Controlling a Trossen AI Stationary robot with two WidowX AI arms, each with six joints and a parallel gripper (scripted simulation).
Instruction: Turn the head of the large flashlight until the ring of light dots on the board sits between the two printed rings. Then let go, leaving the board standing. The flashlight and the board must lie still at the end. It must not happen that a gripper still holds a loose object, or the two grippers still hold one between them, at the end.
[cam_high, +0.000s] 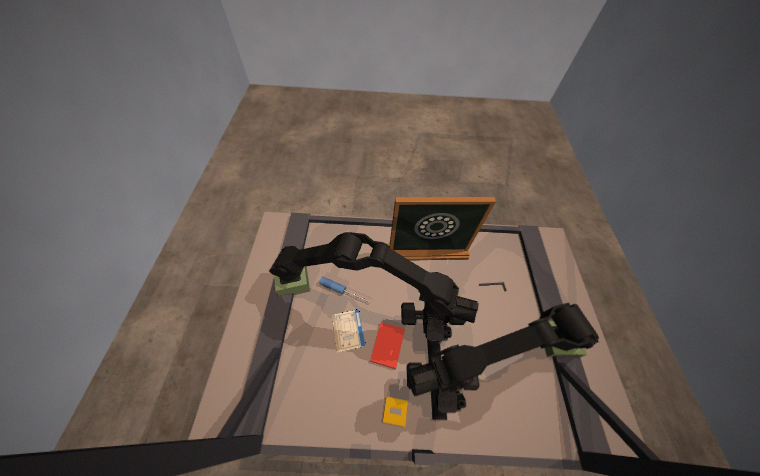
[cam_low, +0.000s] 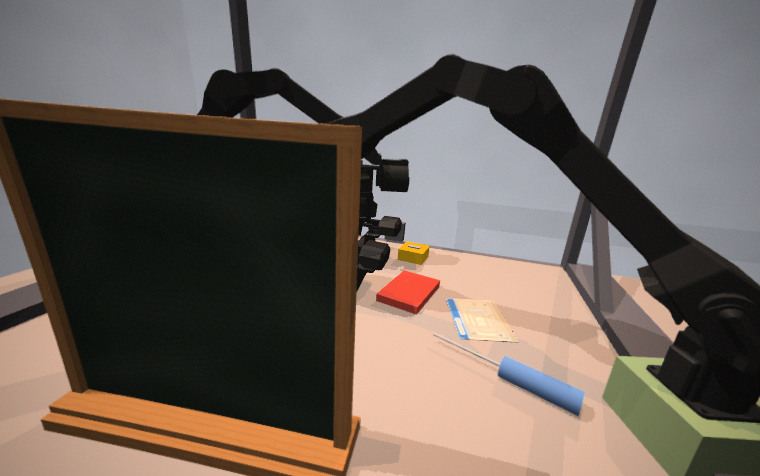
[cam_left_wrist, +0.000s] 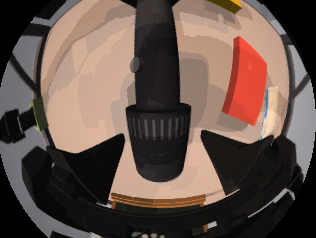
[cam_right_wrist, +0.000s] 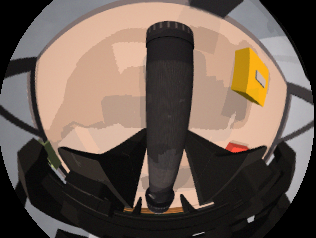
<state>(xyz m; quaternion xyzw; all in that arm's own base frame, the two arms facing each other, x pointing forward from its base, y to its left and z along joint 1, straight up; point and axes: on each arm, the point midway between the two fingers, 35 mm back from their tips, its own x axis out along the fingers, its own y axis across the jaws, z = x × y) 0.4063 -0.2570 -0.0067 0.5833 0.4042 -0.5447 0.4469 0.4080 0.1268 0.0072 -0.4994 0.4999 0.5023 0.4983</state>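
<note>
Now: right hand 10 cm past the yellow block, 10 cm to the right of it and 3 cm above it. Also, from my right hand: red block: 7 cm ahead, 16 cm to the left, 4 cm below; printed card: 9 cm ahead, 29 cm to the left, 5 cm below; blue screwdriver: 21 cm ahead, 33 cm to the left, 3 cm below.
</note>
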